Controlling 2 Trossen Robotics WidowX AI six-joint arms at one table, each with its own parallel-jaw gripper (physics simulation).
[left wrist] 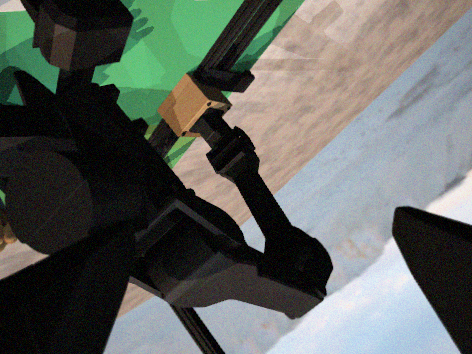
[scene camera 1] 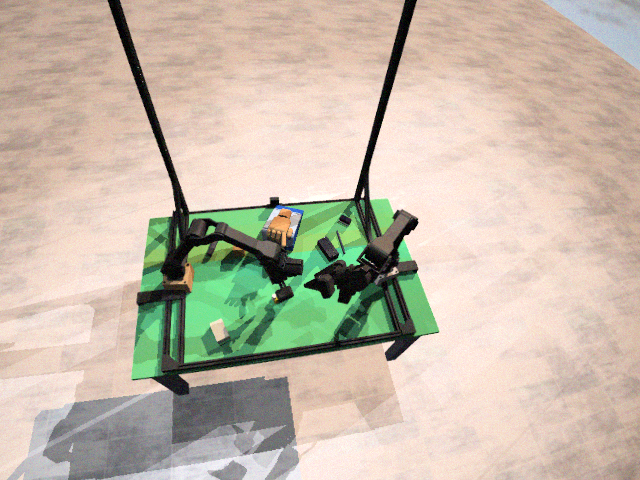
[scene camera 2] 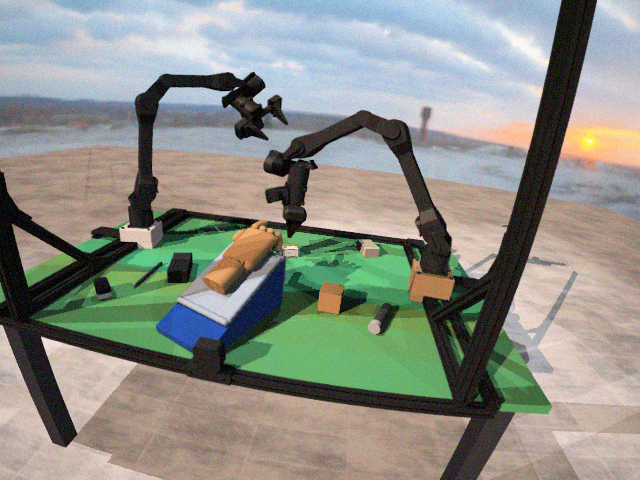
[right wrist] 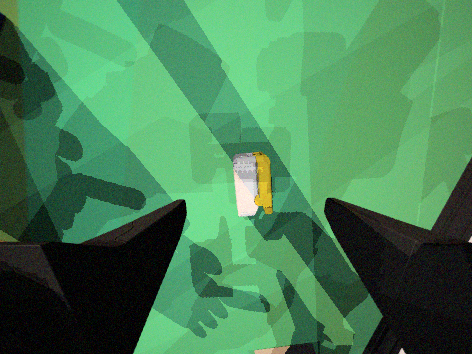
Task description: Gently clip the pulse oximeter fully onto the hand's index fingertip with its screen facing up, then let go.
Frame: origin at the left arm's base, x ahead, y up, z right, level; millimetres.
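Seen in the pictures: left gripper, fingertip midpoint: [left wrist: 264,227] [scene camera 1: 309,280] [scene camera 2: 278,131]; right gripper, fingertip midpoint: [left wrist: 20,35] [scene camera 1: 279,288] [scene camera 2: 288,231] [right wrist: 255,205]; left arm's base, link origin: [scene camera 2: 141,224]; right arm's base, link origin: [left wrist: 206,120] [scene camera 1: 176,273] [scene camera 2: 433,269].
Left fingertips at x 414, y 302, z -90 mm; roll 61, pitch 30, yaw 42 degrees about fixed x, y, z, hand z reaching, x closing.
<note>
Offsets run from my left fingertips to a thing's top centre. "*": to the spot under its first point.
The pulse oximeter, white and yellow {dz +132, dx +57, dy -329 mm} [right wrist: 246,192] [scene camera 2: 290,251], lies on the green table; part of the oximeter {* dz +128, dx +75, dy -339 mm} [scene camera 1: 275,298] shows beside a dark finger in scene camera 1. My right gripper [right wrist: 255,205] [scene camera 2: 292,229] is open, pointing down above the oximeter, which shows between and a little beyond its fingertips in the right wrist view. The tan hand [scene camera 1: 280,227] [scene camera 2: 248,249] rests palm region on a sloped blue-and-grey stand [scene camera 2: 258,310] [scene camera 1: 298,222]; its index finger is hard to single out. My left gripper [scene camera 2: 276,130] is open and empty, high over the table.
A black box {dz +283, dx -232, dy -326 mm} [scene camera 1: 327,248] [scene camera 2: 179,267], a dark pen {dz +310, dx -312, dy -352 mm} [scene camera 2: 148,274] and a small dark object {dz +410, dx -382, dy -329 mm} [scene camera 2: 102,288] lie on one side of the stand. An orange cube {dz +414, dx +150, dy -311 mm} [scene camera 2: 330,298] and a dark cylinder {dz +474, dx +256, dy -334 mm} [scene camera 2: 380,318] lie on the other. A pale block {dz +74, dx +322, dy -331 mm} [scene camera 1: 219,330] [scene camera 2: 369,248] lies farther off.
</note>
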